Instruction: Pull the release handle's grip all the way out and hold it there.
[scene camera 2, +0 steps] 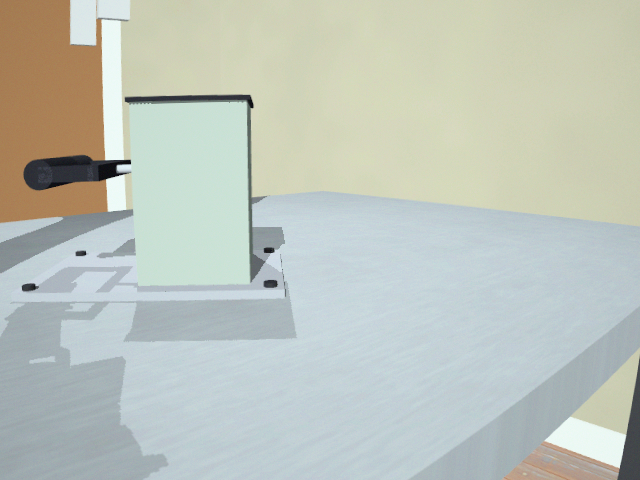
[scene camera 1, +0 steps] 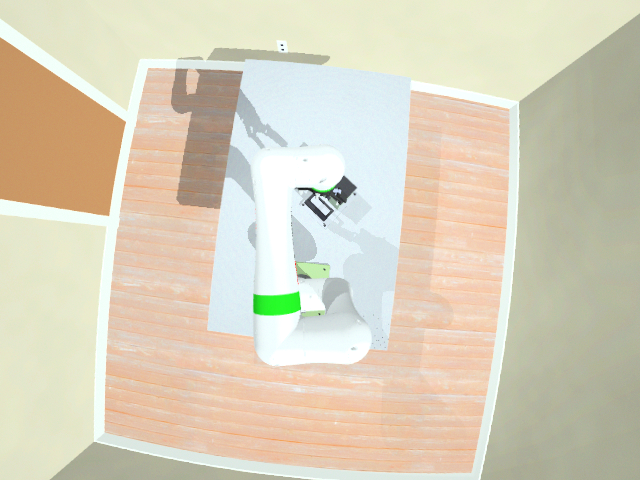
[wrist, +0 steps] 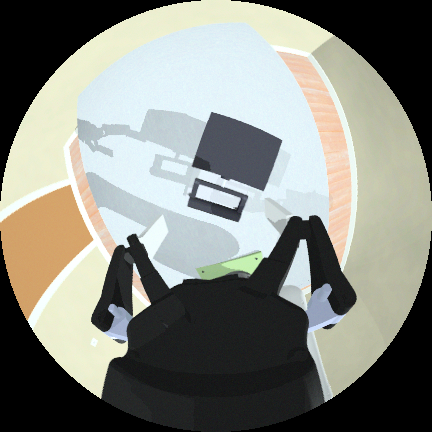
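The release handle is a pale green housing (scene camera 2: 191, 191) with a dark square top, upright on the table. Its black rectangular grip (scene camera 1: 314, 210) (scene camera 2: 72, 172) (wrist: 215, 211) stands out from one side, close to the housing, with a short pale rod (scene camera 2: 124, 168) showing between them. My gripper (scene camera 2: 98, 32) (wrist: 213, 215) is wide open and empty. In scene camera 2 its pale fingertips hang at the top left, higher than the grip and apart from it. In the wrist view the grip lies ahead, between and slightly beyond the fingertips. The arm partly hides the gripper in scene camera 1.
The handle's pale base plate (scene camera 2: 206, 293) has black bolts at its corners. It lies on the grey table (scene camera 1: 330, 108) (scene camera 2: 439, 310). The white arm (scene camera 1: 273, 232) reaches over the table from its green mounting plate (scene camera 1: 316, 269) (wrist: 240, 264). Arm shadows cross the table.
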